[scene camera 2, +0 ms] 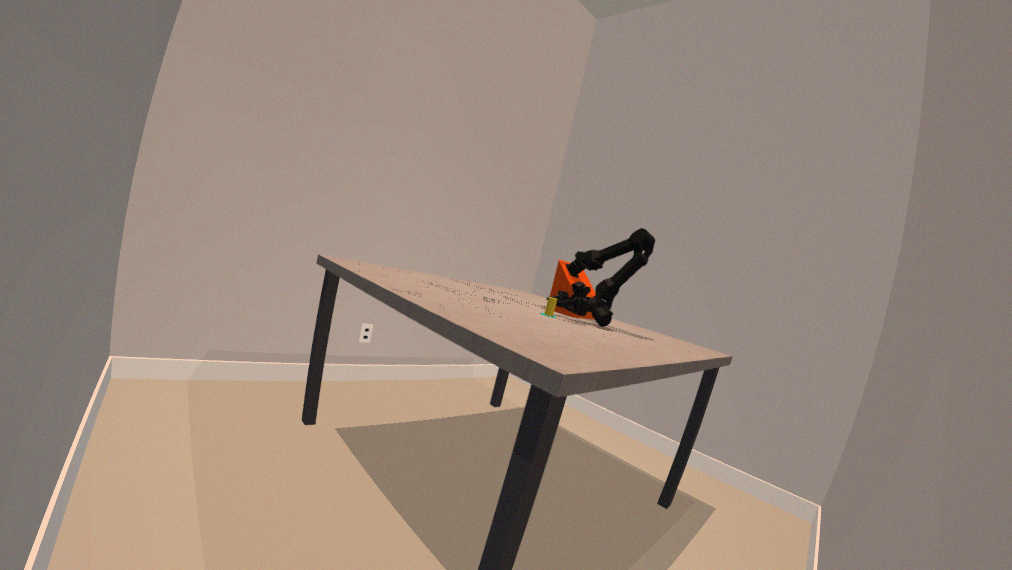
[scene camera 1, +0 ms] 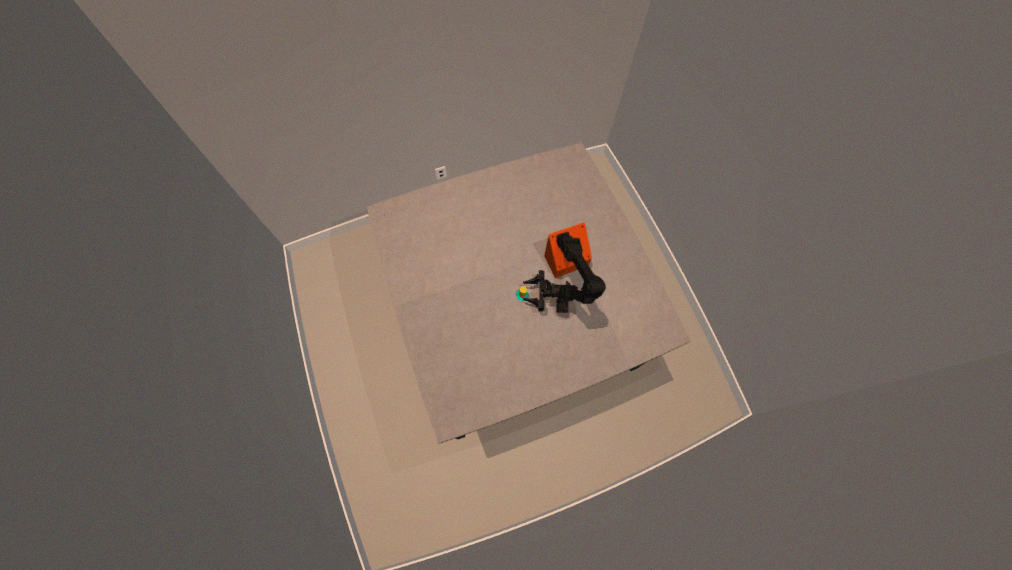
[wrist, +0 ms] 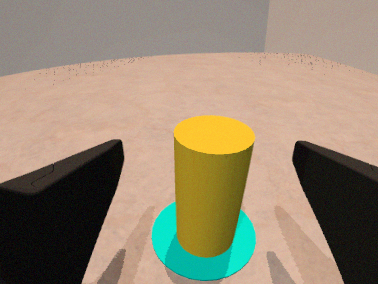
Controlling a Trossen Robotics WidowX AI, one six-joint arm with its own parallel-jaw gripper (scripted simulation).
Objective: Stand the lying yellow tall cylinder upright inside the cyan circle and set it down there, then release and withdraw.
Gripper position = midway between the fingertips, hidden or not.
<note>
The gripper (scene camera 2: 551,300) is open and holds nothing. Further things: a yellow tall cylinder (wrist: 212,154) and a cyan circle (wrist: 165,243).
The gripper is seen too in the wrist view (wrist: 210,150).
</note>
